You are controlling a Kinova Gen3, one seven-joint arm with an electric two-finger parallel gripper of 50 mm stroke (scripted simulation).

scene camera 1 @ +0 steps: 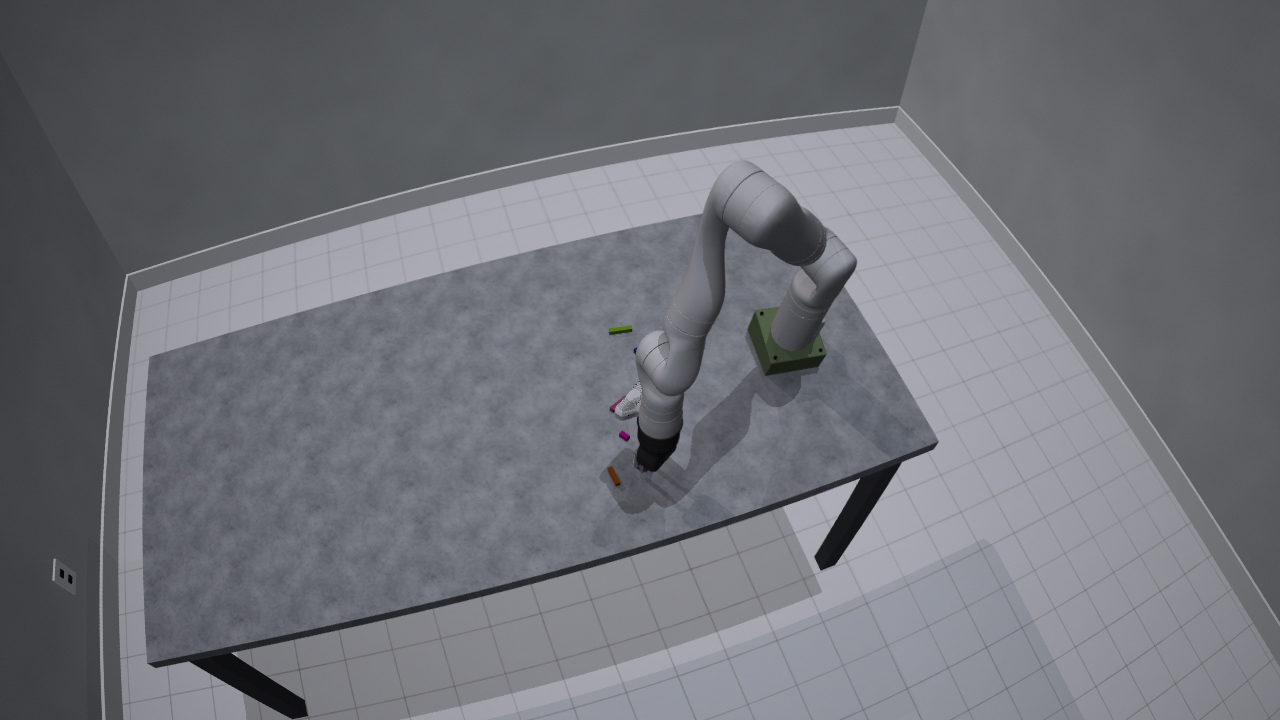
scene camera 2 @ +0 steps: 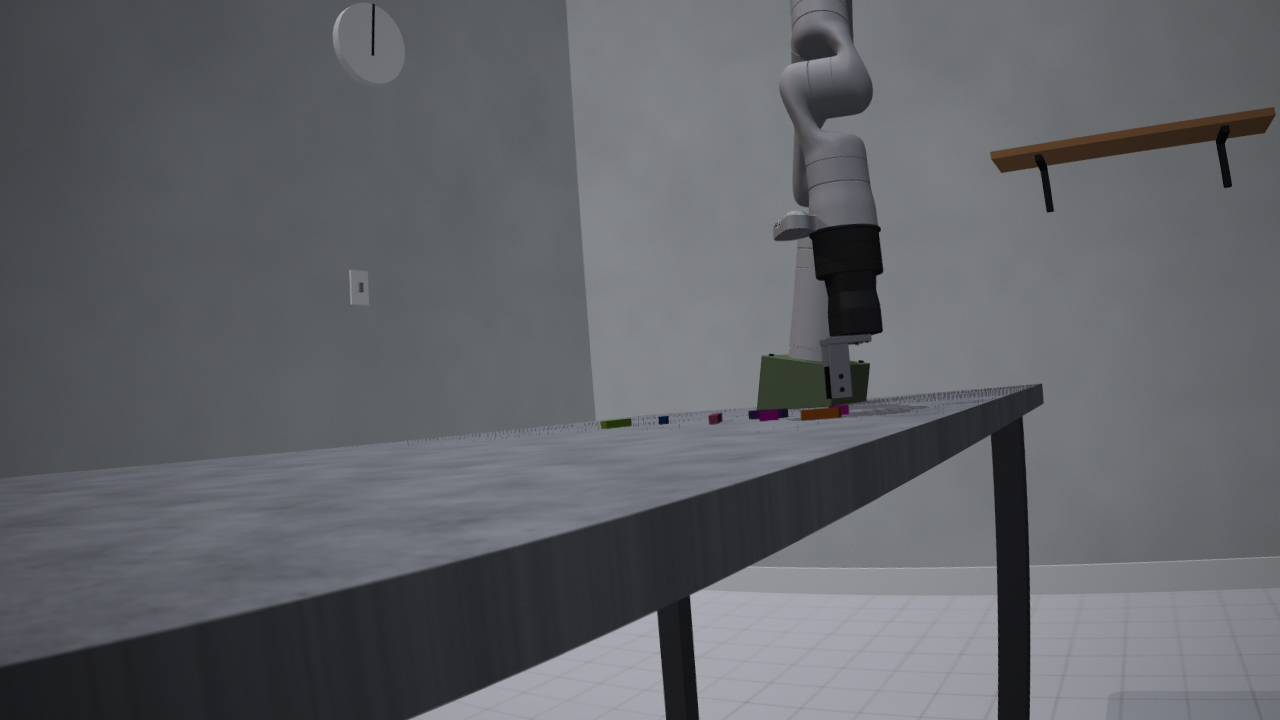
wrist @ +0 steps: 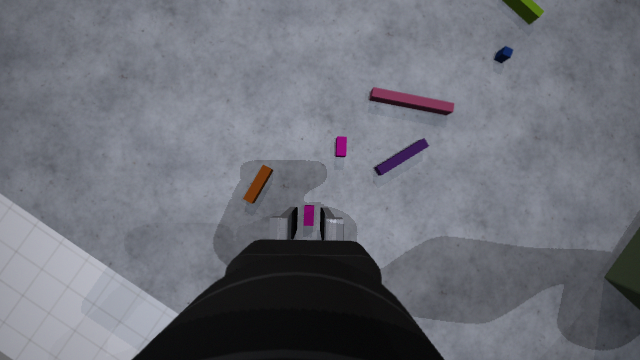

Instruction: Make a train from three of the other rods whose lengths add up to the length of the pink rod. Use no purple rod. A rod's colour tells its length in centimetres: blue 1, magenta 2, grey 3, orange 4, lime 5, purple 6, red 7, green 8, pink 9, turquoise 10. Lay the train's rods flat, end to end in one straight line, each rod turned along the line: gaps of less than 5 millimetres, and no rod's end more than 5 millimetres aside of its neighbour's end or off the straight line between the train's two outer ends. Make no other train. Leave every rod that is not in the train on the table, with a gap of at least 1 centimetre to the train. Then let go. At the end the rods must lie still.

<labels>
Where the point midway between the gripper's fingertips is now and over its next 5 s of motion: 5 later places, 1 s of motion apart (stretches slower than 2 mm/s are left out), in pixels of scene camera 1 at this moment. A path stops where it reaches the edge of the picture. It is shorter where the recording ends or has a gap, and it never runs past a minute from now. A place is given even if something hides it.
My gripper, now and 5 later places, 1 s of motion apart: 644, 463; 642, 466; 646, 442; 626, 412; 611, 348; 610, 353
</labels>
